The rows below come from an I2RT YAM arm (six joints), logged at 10 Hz.
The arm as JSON. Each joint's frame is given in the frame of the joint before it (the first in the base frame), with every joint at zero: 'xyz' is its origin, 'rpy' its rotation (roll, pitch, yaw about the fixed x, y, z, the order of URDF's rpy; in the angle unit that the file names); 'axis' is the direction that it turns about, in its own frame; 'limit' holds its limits. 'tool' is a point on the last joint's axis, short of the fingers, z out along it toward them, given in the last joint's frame.
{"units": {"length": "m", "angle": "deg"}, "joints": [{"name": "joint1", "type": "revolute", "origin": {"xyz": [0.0, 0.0, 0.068], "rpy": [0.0, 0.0, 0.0]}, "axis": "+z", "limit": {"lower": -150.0, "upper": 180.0}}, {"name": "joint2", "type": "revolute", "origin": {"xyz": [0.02, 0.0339, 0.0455], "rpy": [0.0, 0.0, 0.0]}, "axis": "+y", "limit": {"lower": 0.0, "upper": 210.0}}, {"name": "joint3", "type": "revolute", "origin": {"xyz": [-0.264, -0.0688, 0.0], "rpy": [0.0, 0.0, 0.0]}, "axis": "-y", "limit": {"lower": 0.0, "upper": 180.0}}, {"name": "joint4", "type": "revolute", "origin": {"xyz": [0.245, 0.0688, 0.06], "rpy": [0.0, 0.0, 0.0]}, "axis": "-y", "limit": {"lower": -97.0, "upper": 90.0}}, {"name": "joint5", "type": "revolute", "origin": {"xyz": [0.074, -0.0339, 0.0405], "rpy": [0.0, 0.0, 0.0]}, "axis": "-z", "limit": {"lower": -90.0, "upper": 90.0}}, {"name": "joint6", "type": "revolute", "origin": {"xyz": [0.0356, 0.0, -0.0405], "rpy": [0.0, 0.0, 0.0]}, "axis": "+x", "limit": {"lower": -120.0, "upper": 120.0}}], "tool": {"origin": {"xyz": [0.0, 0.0, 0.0], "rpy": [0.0, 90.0, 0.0]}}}
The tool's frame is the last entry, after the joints.
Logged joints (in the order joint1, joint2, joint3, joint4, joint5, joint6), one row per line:
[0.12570, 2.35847, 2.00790, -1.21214, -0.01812, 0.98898]
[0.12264, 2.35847, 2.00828, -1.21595, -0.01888, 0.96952]
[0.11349, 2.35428, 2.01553, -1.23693, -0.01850, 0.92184]
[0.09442, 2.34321, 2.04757, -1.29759, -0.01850, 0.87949]
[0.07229, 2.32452, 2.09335, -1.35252, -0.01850, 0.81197]
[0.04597, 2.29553, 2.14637, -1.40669, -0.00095, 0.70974]
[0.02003, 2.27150, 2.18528, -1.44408, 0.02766, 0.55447]
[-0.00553, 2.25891, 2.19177, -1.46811, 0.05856, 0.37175]
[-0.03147, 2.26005, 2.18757, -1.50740, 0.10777, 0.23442]
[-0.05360, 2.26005, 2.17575, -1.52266, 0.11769, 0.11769]
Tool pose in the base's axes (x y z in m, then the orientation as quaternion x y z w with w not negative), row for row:
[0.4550, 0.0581, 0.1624, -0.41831, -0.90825, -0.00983, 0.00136]
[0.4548, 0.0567, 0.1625, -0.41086, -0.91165, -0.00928, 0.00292]
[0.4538, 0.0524, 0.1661, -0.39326, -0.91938, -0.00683, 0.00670]
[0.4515, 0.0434, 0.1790, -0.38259, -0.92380, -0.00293, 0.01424]
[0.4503, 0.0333, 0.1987, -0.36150, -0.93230, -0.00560, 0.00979]
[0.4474, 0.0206, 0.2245, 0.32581, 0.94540, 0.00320, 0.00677]
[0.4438, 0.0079, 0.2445, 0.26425, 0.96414, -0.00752, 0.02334]
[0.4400, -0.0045, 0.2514, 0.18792, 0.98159, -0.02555, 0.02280]
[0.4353, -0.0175, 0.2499, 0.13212, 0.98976, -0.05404, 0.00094]
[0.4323, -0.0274, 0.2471, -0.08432, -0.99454, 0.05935, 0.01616]
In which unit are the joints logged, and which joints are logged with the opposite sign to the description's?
The joints are logged in radians. Opposite sign: none.
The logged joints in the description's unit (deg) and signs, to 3 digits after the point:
[7.202, 135.130, 115.044, -69.451, -1.038, 56.664]
[7.027, 135.130, 115.066, -69.669, -1.082, 55.549]
[6.502, 134.890, 115.481, -70.871, -1.060, 52.818]
[5.410, 134.256, 117.317, -74.346, -1.060, 50.391]
[4.142, 133.185, 119.940, -77.494, -1.060, 46.522]
[2.634, 131.524, 122.978, -80.597, -0.054, 40.665]
[1.148, 130.147, 125.207, -82.740, 1.585, 31.769]
[-0.317, 129.426, 125.579, -84.117, 3.355, 21.300]
[-1.803, 129.491, 125.339, -86.368, 6.175, 13.431]
[-3.071, 129.491, 124.661, -87.242, 6.743, 6.743]

